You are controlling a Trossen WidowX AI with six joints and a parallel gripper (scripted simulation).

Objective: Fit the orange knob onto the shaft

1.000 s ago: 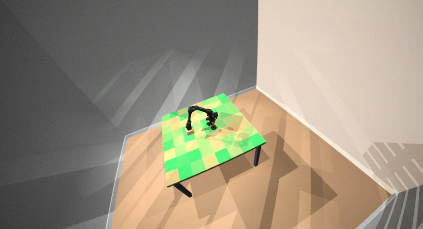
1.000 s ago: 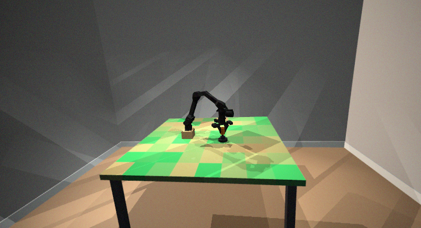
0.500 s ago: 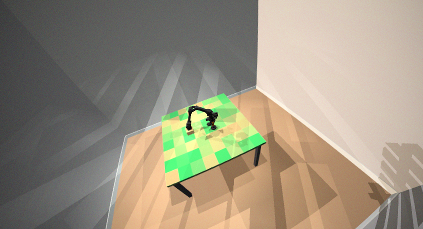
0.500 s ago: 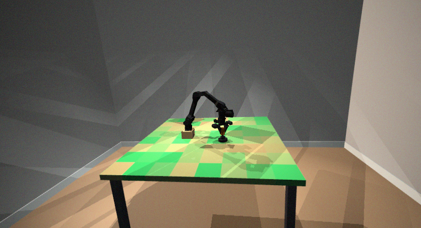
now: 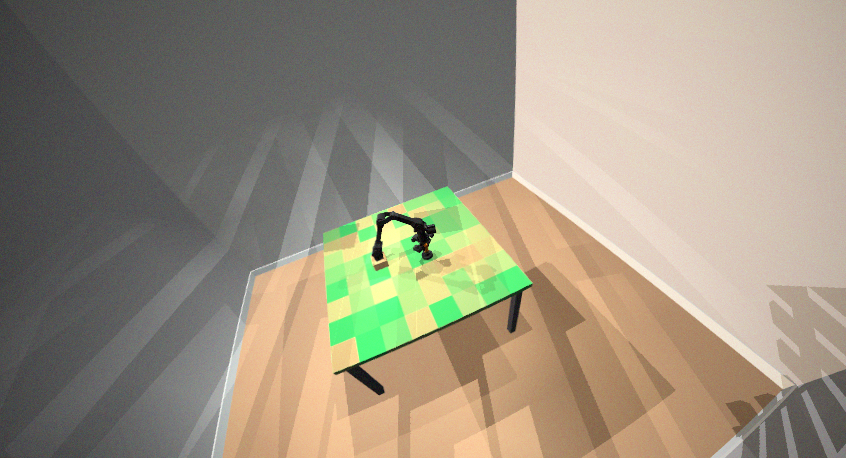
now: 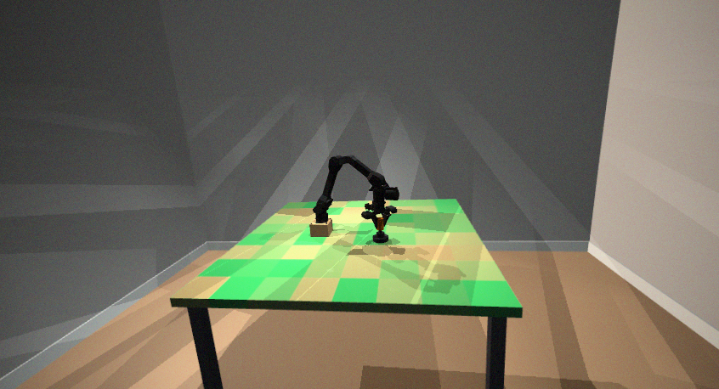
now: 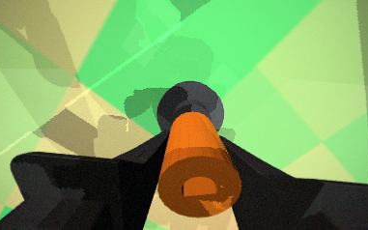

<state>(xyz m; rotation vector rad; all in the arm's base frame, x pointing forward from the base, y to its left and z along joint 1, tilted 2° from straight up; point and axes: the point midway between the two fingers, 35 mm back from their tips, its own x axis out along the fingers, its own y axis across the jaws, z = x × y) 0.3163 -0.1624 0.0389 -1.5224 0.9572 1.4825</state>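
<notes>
My gripper tip is now 20 mm below the orange knob. Round my gripper tip: round pedestal 40 mm below.
</notes>
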